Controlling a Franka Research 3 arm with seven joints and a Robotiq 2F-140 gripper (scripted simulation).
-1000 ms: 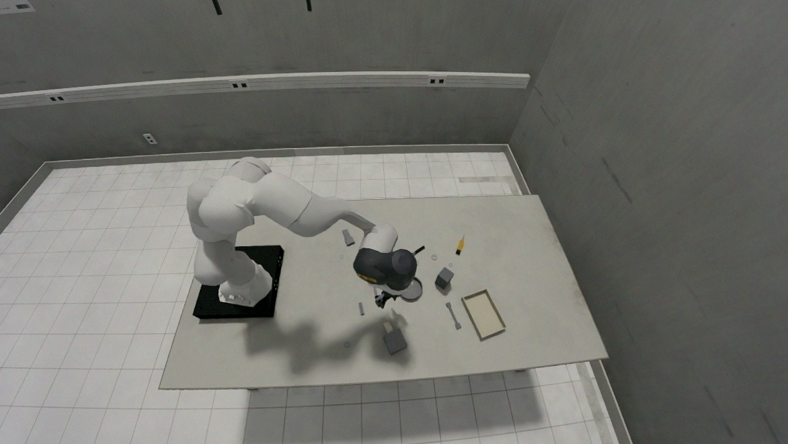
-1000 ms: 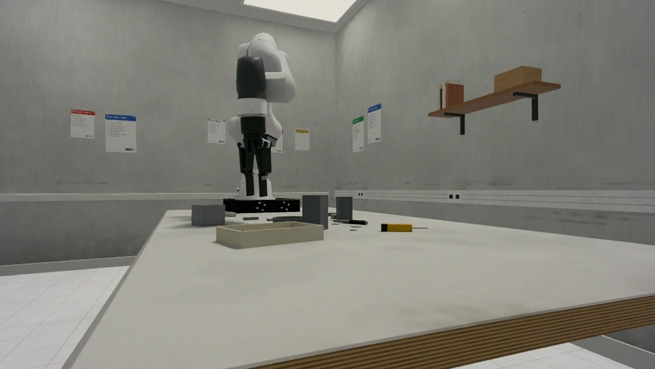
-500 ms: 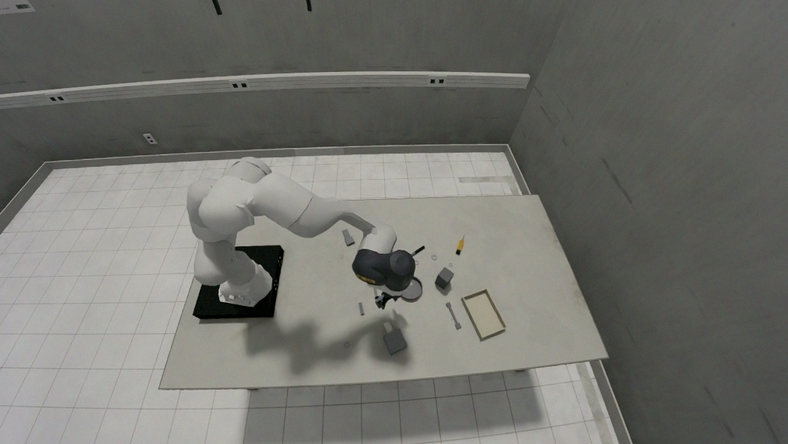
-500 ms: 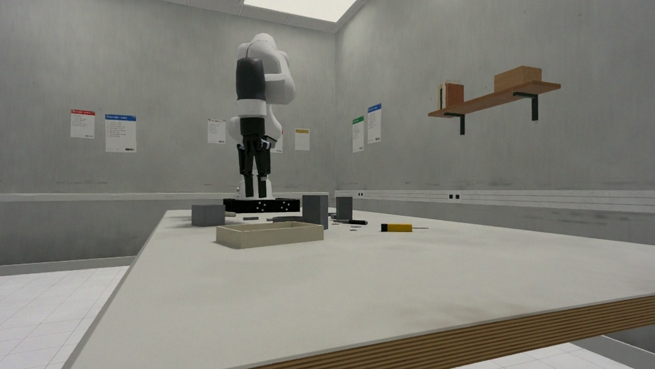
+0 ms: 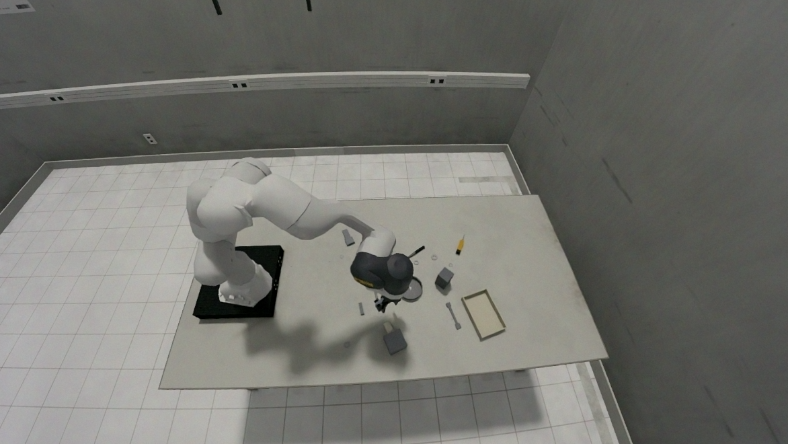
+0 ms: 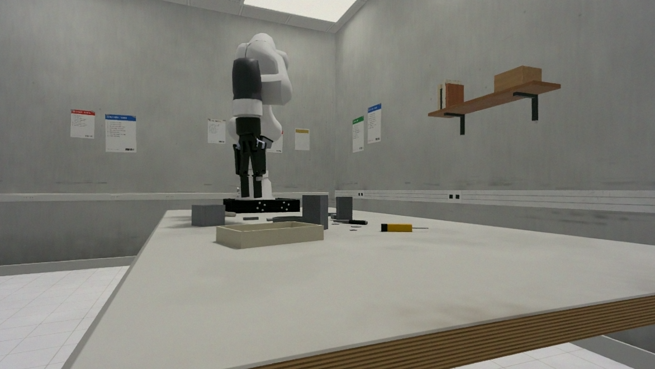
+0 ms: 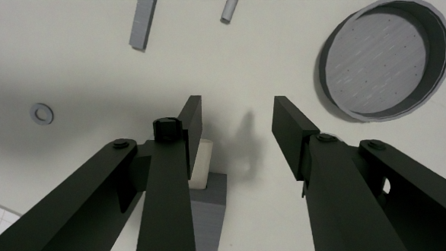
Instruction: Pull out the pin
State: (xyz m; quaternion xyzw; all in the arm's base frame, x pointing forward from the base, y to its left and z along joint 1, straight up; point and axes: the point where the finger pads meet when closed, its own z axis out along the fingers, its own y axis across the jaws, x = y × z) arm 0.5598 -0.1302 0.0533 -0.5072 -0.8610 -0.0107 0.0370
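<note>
Right now the flat grey bar is 11 cm behind my hand, 2 cm to the left of it and 11 cm below it. The rest, counted from my hand: wrench: 27 cm ahead, 4 cm to the right, 11 cm below; then short rod: 5 cm behind, 9 cm to the left, 11 cm below; then round dish: 10 cm ahead, 10 cm to the left, 10 cm below.
</note>
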